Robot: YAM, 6 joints.
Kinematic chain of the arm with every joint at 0, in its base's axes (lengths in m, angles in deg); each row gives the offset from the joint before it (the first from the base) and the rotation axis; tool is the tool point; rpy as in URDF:
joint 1: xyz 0 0 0.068 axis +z
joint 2: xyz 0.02 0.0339 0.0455 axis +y
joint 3: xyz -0.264 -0.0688 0 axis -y
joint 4: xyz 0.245 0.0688 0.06 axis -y
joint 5: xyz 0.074 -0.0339 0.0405 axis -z
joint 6: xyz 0.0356 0 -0.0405 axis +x
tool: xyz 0 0 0 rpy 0 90 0
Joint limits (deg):
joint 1: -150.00..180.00
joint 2: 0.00..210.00
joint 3: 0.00..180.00
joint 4: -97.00..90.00
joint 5: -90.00..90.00
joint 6: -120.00..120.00
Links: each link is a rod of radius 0.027 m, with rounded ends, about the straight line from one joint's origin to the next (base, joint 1, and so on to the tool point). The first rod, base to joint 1, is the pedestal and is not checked.
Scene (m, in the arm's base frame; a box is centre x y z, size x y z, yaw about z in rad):
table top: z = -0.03
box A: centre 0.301 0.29 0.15 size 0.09 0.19 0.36 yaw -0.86
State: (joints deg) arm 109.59 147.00 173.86 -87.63 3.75 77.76
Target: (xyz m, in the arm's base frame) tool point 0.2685 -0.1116 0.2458
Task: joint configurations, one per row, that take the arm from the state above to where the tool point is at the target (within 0.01 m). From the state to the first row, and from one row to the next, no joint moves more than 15 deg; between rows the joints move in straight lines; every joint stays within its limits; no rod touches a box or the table.
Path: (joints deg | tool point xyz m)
1: 96.62 140.03 165.57 -81.17 4.86 77.76 | -0.0523 0.4765 0.3525
2: 83.64 133.06 157.28 -74.71 5.96 77.76 | 0.0556 0.4654 0.3772
3: 70.67 126.09 148.99 -68.24 7.07 77.76 | 0.1546 0.4276 0.3997
4: 57.69 119.12 140.70 -61.78 8.18 77.76 | 0.2382 0.3672 0.4195
5: 44.72 112.15 132.41 -55.32 9.28 77.76 | 0.3010 0.2900 0.4365
6: 31.63 110.72 122.99 -63.66 10.49 77.76 | 0.3509 0.2085 0.3859
7: 18.55 109.29 113.58 -71.99 11.70 77.76 | 0.3705 0.1167 0.3401
8: 5.46 107.86 104.17 -80.33 12.91 77.76 | 0.3598 0.0264 0.3008
9: -7.63 106.43 94.76 -88.66 14.13 77.76 | 0.3232 -0.0521 0.2692
10: -20.71 104.99 85.34 -97.00 15.34 77.76 | 0.2685 -0.1116 0.2458

